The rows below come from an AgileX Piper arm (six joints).
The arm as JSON. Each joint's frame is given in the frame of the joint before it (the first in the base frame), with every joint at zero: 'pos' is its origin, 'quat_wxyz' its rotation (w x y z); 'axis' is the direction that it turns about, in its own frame. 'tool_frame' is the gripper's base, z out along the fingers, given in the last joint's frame.
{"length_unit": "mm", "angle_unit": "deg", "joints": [
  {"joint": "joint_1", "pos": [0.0, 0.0, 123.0], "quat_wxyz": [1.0, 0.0, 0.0, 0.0], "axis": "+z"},
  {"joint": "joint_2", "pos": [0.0, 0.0, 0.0], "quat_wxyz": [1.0, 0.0, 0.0, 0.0], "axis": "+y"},
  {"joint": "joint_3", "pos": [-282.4, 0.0, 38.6], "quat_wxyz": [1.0, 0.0, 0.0, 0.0], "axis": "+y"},
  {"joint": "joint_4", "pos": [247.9, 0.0, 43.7], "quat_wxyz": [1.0, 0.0, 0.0, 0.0], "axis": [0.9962, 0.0, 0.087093]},
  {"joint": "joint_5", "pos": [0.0, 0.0, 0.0], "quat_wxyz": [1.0, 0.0, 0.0, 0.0], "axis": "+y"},
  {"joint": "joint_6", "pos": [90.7, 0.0, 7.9], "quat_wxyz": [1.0, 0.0, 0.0, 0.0], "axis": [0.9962, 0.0, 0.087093]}
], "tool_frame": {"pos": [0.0, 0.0, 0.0], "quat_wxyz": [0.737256, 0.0, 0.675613, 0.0]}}
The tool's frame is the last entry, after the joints.
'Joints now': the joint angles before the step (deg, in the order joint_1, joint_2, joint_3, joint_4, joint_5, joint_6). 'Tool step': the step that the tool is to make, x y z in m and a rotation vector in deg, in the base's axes. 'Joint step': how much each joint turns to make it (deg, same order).
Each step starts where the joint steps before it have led.
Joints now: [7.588 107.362 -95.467 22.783 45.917 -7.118]
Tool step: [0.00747 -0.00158 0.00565 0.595 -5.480 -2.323]
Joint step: [0.000 -0.001 0.000 0.146 -5.979 0.000]
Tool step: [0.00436 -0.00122 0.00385 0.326 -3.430 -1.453]
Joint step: [0.000 0.001 -0.001 0.046 -3.739 -0.001]
